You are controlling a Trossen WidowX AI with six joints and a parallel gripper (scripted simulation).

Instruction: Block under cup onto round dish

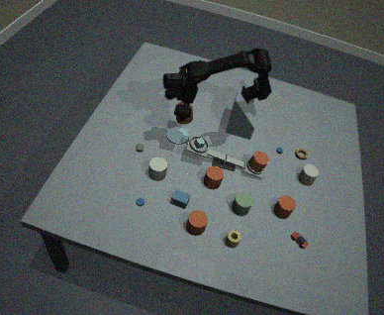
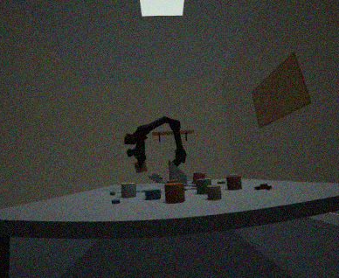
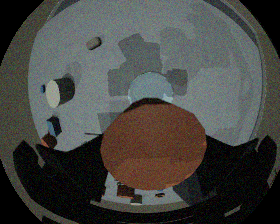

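Right now the greenish block is 100 mm to the left of my gripper tip, 80 mm ahead of it and 50 mm below it. Also, from my gripper tip: blue box (330 mm ahead, 120 mm below, 100 mm to the left); then pale blue round dish (140 mm below, 10 mm to the right, 10 mm behind).
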